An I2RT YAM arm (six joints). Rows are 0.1 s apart.
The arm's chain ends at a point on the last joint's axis. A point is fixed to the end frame.
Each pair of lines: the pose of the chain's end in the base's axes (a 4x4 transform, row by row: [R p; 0 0 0 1], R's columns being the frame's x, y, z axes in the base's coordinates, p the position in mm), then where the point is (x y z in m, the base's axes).
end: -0.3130 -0.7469 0.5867 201.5; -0.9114 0.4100 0.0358 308.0; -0.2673 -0.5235 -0.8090 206.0; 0 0 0 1
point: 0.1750 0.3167 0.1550
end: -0.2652 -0.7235 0.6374 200.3; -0.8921 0.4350 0.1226 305.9; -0.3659 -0.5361 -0.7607 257.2; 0 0 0 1
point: 0.1770 0.3183 0.2055
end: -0.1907 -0.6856 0.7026 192.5; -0.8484 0.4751 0.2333 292.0; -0.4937 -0.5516 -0.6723 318.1; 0 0 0 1
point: 0.1738 0.3099 0.2661
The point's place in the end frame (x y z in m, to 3 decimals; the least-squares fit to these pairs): 0.014 0.050 0.026
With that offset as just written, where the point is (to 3 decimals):
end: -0.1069 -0.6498 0.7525 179.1; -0.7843 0.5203 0.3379 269.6; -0.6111 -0.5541 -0.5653 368.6; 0 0 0 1
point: 0.165 0.293 0.318
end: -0.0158 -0.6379 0.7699 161.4; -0.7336 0.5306 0.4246 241.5; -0.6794 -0.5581 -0.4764 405.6; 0 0 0 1
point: 0.149 0.269 0.356
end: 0.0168 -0.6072 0.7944 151.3; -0.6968 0.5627 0.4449 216.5; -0.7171 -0.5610 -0.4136 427.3; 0 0 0 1
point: 0.142 0.246 0.378
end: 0.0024 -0.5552 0.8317 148.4; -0.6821 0.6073 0.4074 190.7; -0.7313 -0.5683 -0.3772 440.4; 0 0 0 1
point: 0.142 0.222 0.392
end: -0.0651 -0.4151 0.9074 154.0; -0.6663 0.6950 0.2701 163.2; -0.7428 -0.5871 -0.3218 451.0; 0 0 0 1
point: 0.156 0.196 0.403
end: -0.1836 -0.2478 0.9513 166.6; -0.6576 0.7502 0.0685 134.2; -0.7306 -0.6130 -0.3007 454.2; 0 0 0 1
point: 0.176 0.164 0.406
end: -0.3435 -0.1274 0.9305 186.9; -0.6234 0.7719 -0.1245 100.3; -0.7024 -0.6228 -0.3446 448.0; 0 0 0 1
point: 0.200 0.127 0.398
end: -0.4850 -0.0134 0.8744 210.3; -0.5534 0.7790 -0.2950 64.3; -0.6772 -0.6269 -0.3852 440.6; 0 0 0 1
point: 0.226 0.088 0.390
